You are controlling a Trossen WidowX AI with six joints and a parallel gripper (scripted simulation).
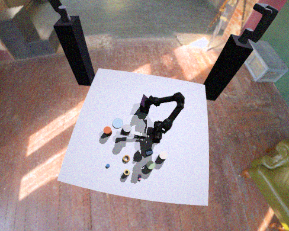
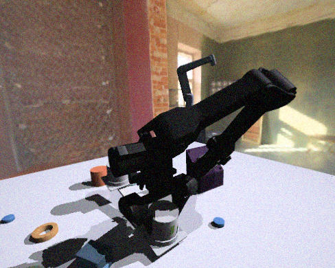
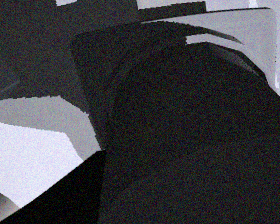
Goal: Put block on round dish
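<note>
The small balance lies 140 mm to the right of my gripper tip and 10 mm below it. Also, from my gripper tip: green cylinder 270 mm ahead, 40 mm to the right, 10 mm below; then cream cylinder 180 mm ahead, 60 mm to the left, 10 mm below; then teal block 10 mm below.
</note>
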